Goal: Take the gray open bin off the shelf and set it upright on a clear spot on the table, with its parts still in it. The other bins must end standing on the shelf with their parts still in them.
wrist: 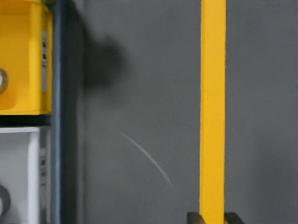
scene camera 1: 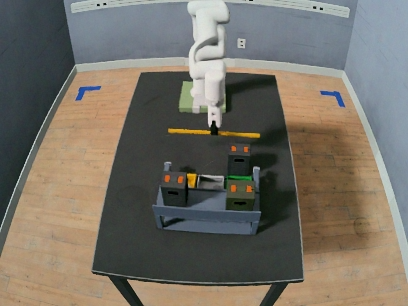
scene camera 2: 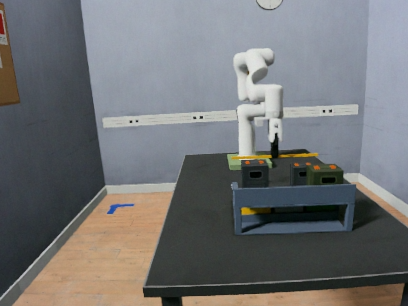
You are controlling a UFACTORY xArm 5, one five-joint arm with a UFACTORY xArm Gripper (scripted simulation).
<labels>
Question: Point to a blue-gray shelf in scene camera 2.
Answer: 325,221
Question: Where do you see a black bin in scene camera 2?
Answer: At 255,173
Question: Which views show the black bin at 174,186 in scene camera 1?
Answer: Scene camera 1 and scene camera 2 only.
</labels>
